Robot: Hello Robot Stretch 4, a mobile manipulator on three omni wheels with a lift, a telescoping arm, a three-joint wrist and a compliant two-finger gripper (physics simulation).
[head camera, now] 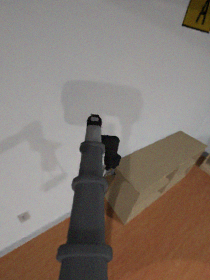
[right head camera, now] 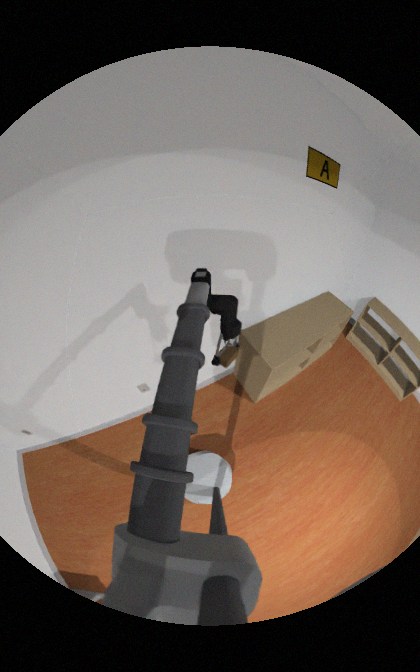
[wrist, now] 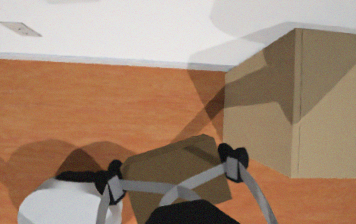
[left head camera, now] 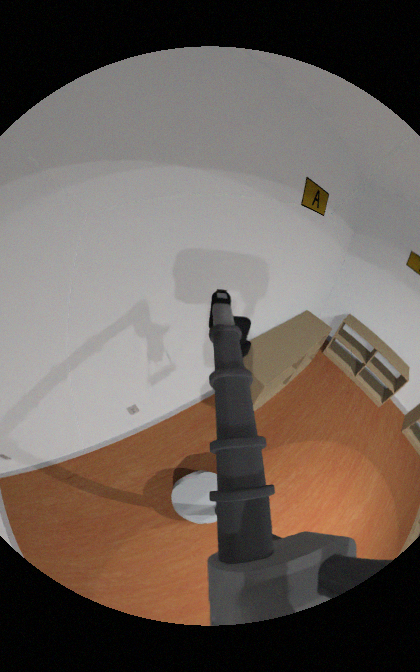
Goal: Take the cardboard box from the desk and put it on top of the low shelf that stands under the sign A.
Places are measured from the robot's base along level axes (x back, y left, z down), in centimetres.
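Pixels of known places: gripper, fingertip midpoint: (wrist: 172, 164).
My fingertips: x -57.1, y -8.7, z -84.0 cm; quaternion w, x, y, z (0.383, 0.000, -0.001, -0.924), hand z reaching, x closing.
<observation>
Ahead of a thing's pixels: the offset from my fingertips to its top centre. "spot": to the spot under its first point.
The brown cardboard box @[dy -0.6, dx +0.5, dz -4.7 cm] (right head camera: 229, 356) (wrist: 150, 166) is held between the fingertips of my gripper (right head camera: 227, 353) (wrist: 172, 164), which is shut on it. It hangs in the air, tilted in the wrist view. In the head camera view the arm and wrist hide most of it. The low tan shelf (head camera: 155, 160) (left head camera: 290, 345) (right head camera: 300, 330) (wrist: 260, 115) stands against the wall. The box is beside the shelf's left end in the right head view and apart from it in the wrist view. The yellow sign A @[spot: dy -56.1, dx -73.6, dz -85.4 cm] (head camera: 199, 15) (left head camera: 315, 196) (right head camera: 323, 167) is on the wall above.
A second low shelf unit (left head camera: 374, 342) (right head camera: 392, 322) stands to the right of the first, near the corner. My round white base (left head camera: 195, 497) (right head camera: 207, 477) (wrist: 65, 205) is on the floor below the arm. A wall socket @[dy +56.7, dx +0.7, dz +41.1 cm] (head camera: 23, 217) (left head camera: 132, 409) is left of the shelf.
</observation>
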